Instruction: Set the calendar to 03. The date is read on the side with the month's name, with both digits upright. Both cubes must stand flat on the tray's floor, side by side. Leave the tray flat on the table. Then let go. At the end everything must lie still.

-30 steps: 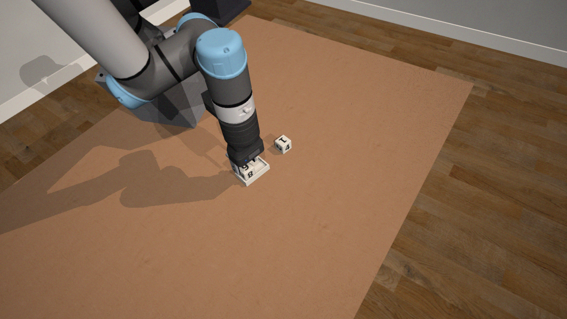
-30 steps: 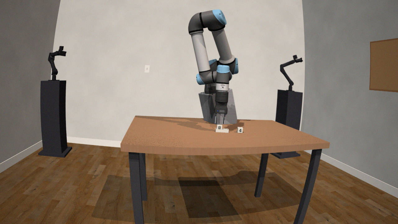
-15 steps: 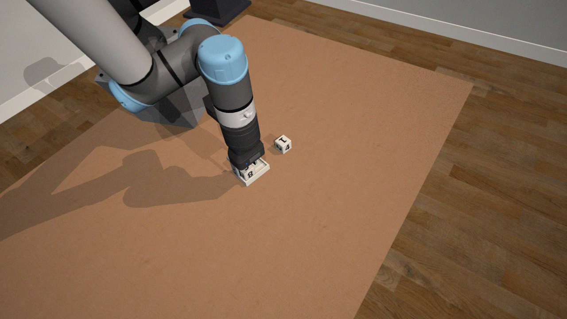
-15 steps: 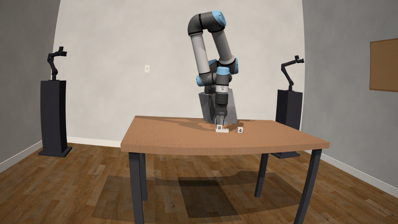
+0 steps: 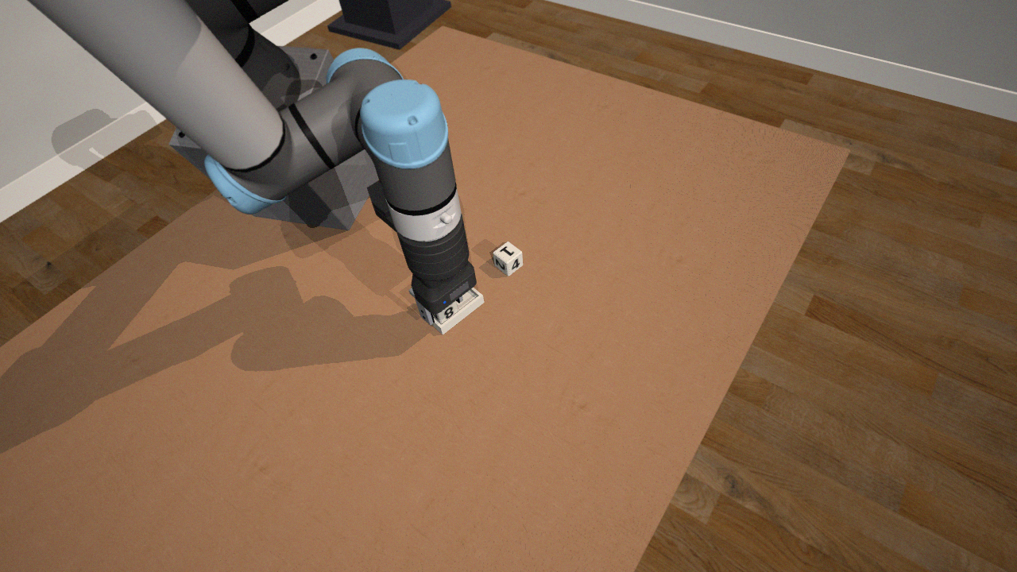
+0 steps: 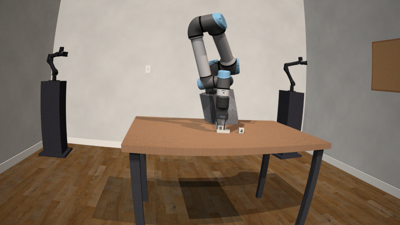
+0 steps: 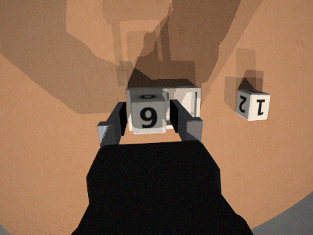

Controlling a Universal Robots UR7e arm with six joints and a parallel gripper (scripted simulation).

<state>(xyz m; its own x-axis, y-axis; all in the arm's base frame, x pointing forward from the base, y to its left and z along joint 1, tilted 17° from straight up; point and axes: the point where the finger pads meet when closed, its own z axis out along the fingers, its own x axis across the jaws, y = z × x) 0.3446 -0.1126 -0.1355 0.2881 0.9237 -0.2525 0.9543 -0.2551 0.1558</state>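
The white tray lies 20 mm to the left of my hand and 30 mm below it.
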